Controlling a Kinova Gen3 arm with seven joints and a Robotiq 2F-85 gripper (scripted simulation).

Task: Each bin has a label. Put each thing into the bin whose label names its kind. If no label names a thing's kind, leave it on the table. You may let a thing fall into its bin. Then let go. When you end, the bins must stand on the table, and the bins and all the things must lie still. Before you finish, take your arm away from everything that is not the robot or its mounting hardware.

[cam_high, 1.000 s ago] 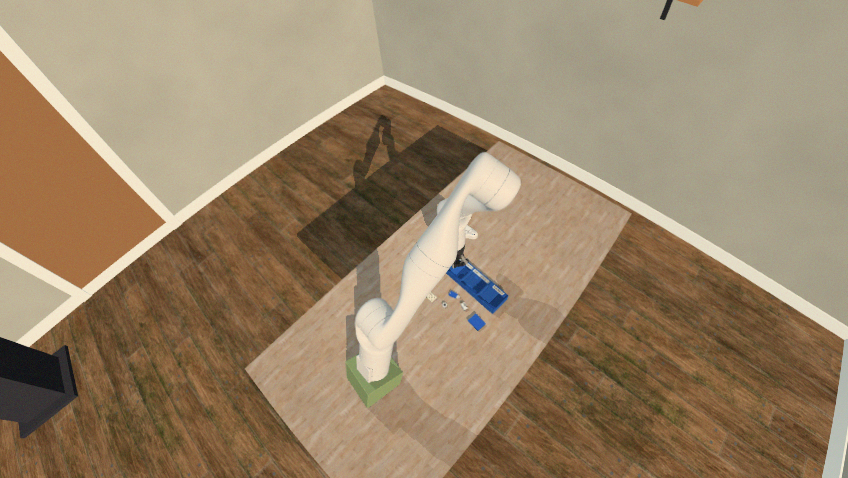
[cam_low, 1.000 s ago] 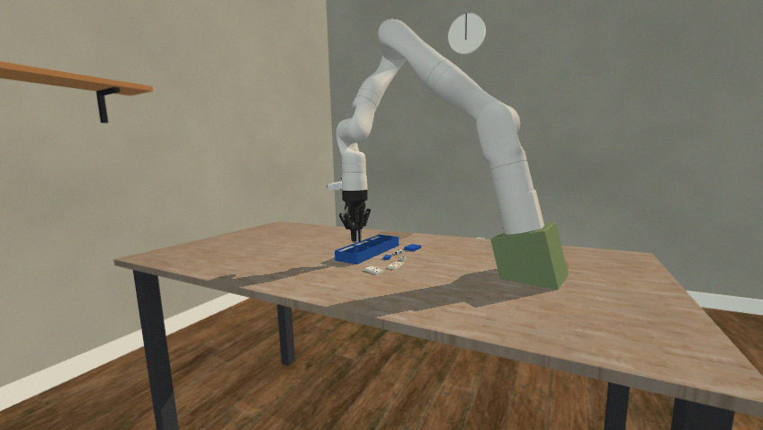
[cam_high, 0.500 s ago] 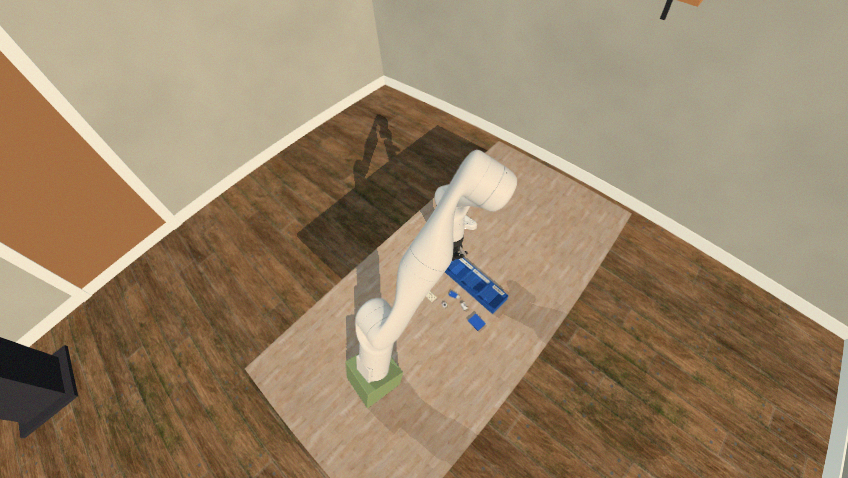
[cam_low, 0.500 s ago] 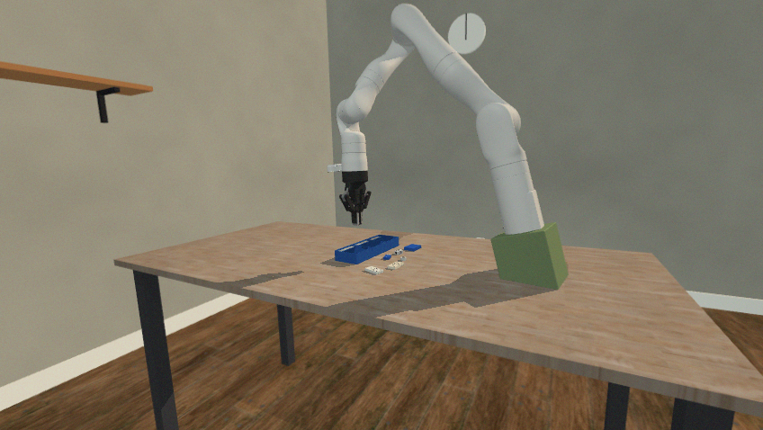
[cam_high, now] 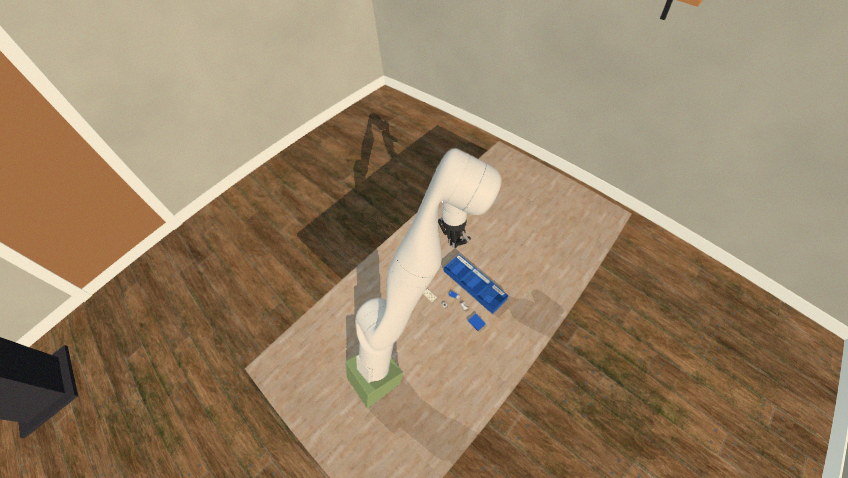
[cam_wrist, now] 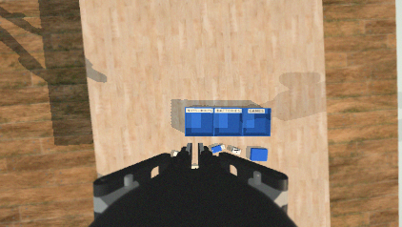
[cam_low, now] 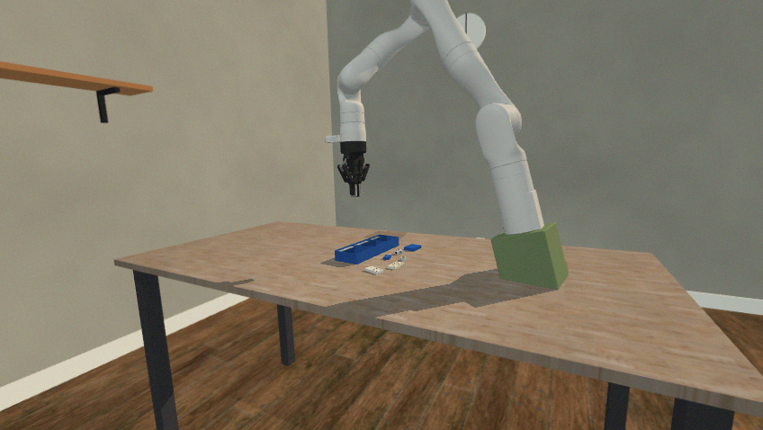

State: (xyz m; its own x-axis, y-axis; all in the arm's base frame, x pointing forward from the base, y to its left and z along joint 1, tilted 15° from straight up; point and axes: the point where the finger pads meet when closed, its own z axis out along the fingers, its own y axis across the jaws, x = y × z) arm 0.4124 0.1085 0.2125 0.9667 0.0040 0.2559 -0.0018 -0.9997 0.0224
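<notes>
The white tile lies 210 mm below my hand, 130 mm behind it and 10 mm to the right of it. From my hand the other things lie so: flat blue block: 210 mm below, 200 mm to the right, 90 mm behind; then grey ring: 210 mm below, 120 mm behind, 70 mm to the right.
</notes>
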